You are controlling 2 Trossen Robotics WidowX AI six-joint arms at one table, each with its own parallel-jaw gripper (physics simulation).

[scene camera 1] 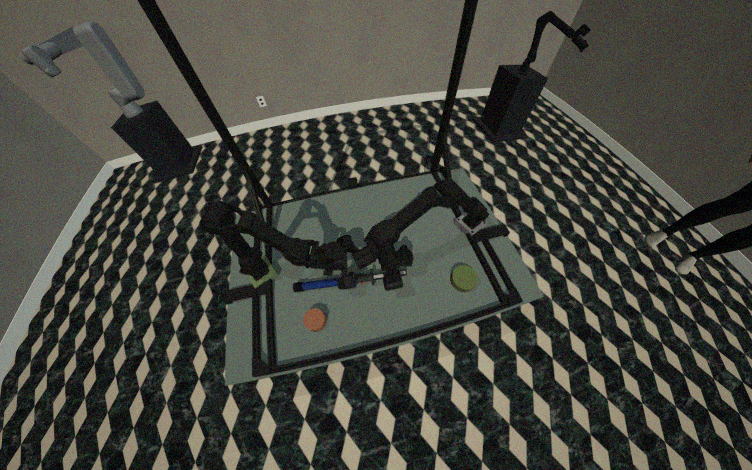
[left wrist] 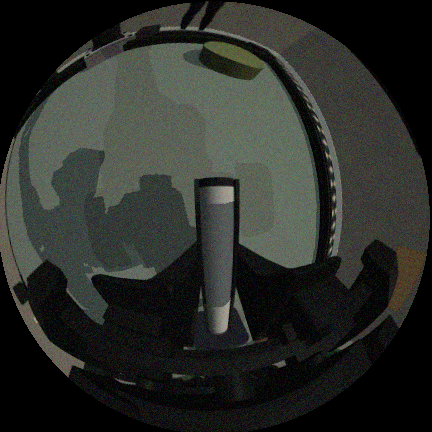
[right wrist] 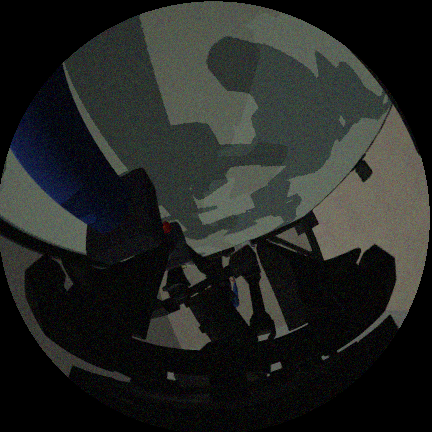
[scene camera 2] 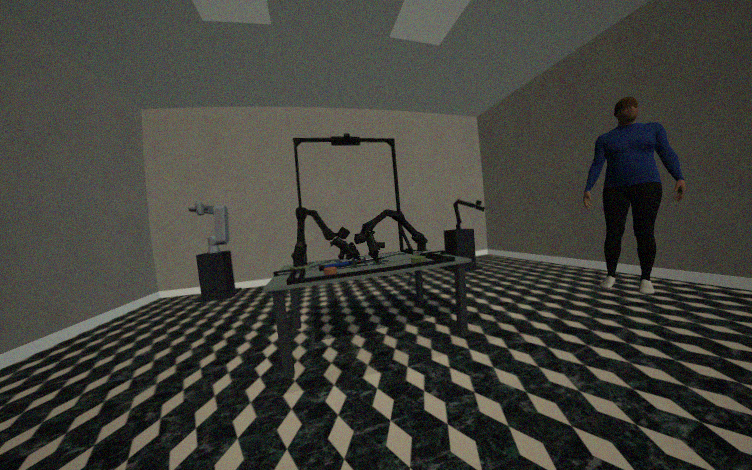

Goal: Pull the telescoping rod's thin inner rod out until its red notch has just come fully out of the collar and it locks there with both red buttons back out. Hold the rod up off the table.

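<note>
The telescoping rod lies level over the table (scene camera 1: 421,308); I cannot tell whether it touches it. Its blue outer tube (scene camera 1: 317,284) (scene camera 2: 339,264) (right wrist: 60,157) points left and ends in a black collar (scene camera 1: 346,283) (right wrist: 120,213) with one red button (right wrist: 166,227) showing. The thin grey inner rod (scene camera 1: 374,277) (left wrist: 217,241) sticks out to the right. My left gripper (scene camera 1: 393,278) (scene camera 2: 374,255) (left wrist: 213,244) is shut on the thin inner rod near its end. My right gripper (scene camera 1: 349,272) (scene camera 2: 348,254) (right wrist: 212,246) is open at the collar, which sits by one finger.
A green disc (scene camera 1: 464,278) (left wrist: 231,60) lies at the table's right and an orange disc (scene camera 1: 314,319) (scene camera 2: 329,269) at the front left. A black frame (scene camera 1: 463,47) stands over the table. A person (scene camera 2: 603,196) stands far right.
</note>
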